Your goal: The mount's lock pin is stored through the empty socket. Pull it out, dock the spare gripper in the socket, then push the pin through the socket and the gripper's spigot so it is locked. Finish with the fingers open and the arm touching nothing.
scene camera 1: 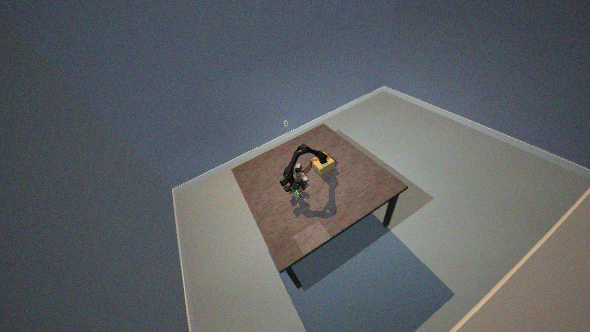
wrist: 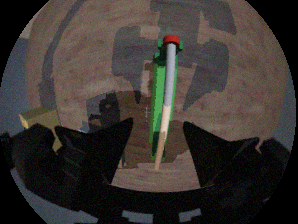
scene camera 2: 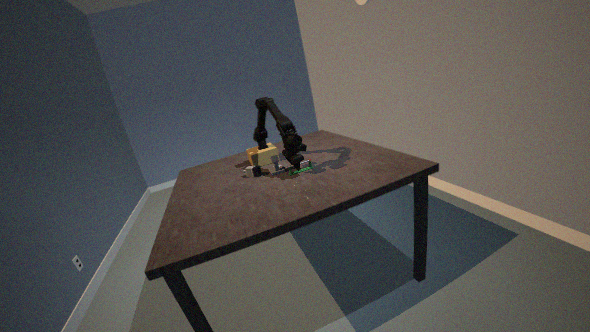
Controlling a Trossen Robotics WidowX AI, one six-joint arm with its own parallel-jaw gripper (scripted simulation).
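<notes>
A lock pin (wrist: 171, 42) and a green strip (wrist: 158, 83) are in view, and so is the gripper (wrist: 158, 122), which is open and holds nothing.
</notes>
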